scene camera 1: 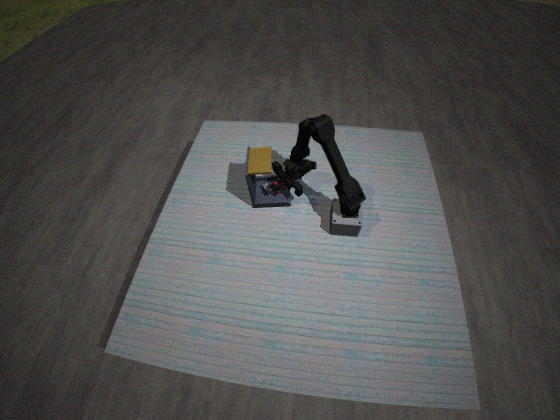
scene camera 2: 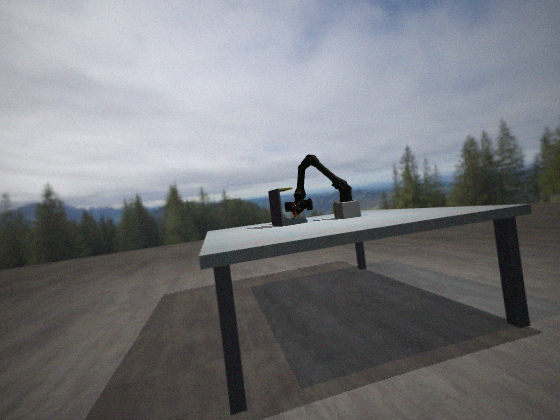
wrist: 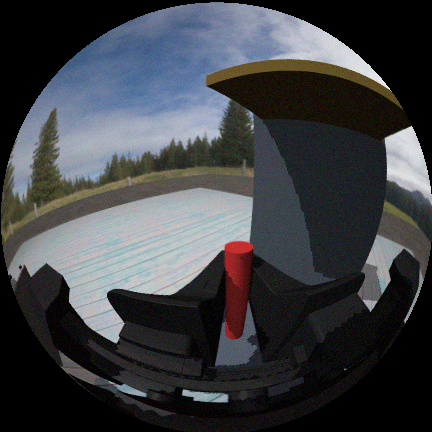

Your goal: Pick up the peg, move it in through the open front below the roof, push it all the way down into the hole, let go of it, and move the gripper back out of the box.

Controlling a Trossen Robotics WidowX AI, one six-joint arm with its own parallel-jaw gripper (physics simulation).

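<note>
The red peg stands roughly upright between the fingers. My gripper is shut on it, low over the box's grey base. The box has a yellow roof and a grey back wall. In the wrist view the peg is in front of the wall's left edge, below the roof's height. The hole does not show, and I cannot tell whether the peg's lower end touches the base.
The arm's grey mounting block stands to the right of the box on the pale striped table. The roof juts out from the top of the back wall. Shadows of the arm and box lie on the table.
</note>
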